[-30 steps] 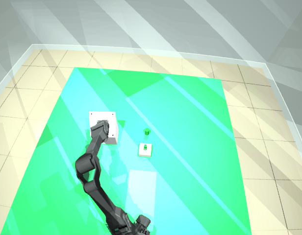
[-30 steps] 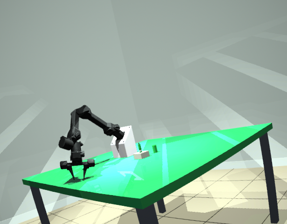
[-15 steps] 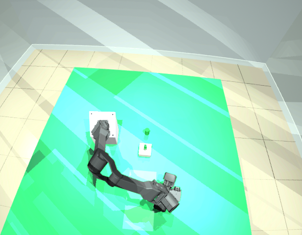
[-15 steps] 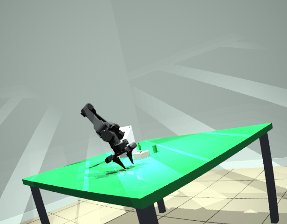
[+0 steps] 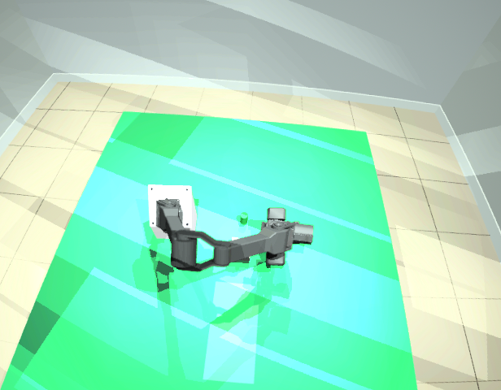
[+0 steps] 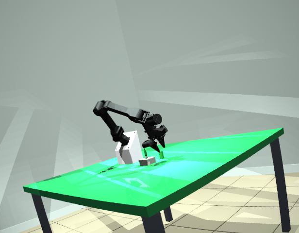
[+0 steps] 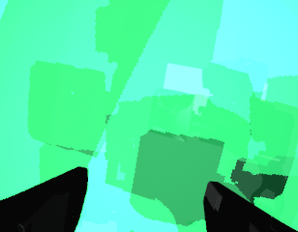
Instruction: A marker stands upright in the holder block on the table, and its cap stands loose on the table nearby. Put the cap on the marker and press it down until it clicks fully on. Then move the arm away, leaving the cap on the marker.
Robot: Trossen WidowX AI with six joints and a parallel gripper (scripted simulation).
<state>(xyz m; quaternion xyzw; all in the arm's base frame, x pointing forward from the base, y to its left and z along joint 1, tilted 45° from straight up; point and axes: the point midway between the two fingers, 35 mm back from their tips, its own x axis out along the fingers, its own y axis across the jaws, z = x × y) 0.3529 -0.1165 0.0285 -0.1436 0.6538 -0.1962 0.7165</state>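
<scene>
My gripper tip is now 120 mm to the right of the dark green cap, 100 mm past it and 50 mm above it. Round my gripper tip: holder block: 120 mm behind, 60 mm below, 10 mm to the right.
</scene>
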